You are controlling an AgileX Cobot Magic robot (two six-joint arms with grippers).
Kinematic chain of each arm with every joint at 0, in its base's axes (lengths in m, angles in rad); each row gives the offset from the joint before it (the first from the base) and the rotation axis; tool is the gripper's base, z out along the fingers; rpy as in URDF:
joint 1: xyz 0 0 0.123 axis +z
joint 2: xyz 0 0 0 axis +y
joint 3: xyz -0.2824 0 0.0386 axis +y
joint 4: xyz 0.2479 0 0.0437 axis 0.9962 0 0.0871
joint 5: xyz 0 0 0 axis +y
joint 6: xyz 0.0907 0 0.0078 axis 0.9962 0 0.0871
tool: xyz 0 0 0 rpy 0 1.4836 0
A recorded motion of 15 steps. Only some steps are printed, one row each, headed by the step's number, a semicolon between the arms.
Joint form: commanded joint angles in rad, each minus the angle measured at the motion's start. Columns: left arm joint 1, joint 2, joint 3, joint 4, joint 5, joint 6; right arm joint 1, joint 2, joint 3, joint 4, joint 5, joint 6.
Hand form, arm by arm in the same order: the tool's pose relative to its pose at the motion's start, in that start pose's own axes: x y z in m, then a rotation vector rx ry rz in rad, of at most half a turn. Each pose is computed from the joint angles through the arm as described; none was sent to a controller.
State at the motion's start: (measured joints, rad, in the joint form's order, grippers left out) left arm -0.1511 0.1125 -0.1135 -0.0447 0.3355 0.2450; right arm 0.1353 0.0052 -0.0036 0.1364 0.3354 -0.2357
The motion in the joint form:
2: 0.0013 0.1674 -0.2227 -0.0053 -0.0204 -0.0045; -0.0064 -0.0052 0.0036 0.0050 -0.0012 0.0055
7: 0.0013 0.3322 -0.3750 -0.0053 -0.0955 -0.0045; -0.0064 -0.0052 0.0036 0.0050 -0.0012 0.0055
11: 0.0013 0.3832 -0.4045 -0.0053 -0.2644 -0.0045; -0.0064 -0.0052 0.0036 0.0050 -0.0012 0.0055
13: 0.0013 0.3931 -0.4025 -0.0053 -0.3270 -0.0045; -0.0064 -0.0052 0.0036 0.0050 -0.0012 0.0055
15: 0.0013 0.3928 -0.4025 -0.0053 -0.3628 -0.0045; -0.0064 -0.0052 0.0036 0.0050 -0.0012 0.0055
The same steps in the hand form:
2: -0.0655 0.0135 -0.0023 -0.0154 -0.0742 -0.0090; 0.0008 -0.0001 0.0000 0.0050 -0.0026 0.0117
7: -0.1127 0.0237 0.0102 -0.0311 -0.1348 -0.0092; 0.0008 -0.0001 0.0000 0.0050 -0.0026 0.0117
11: -0.1340 0.0289 0.0149 -0.0679 -0.2775 -0.0096; 0.0008 -0.0001 0.0000 0.0050 -0.0026 0.0117
13: -0.1381 0.0301 0.0158 -0.0808 -0.3266 -0.0097; 0.0008 -0.0001 0.0000 0.0050 -0.0026 0.0117
15: -0.1411 0.0309 0.0146 -0.0896 -0.3616 -0.0097; 0.0008 -0.0001 0.0000 0.0050 -0.0026 0.0117

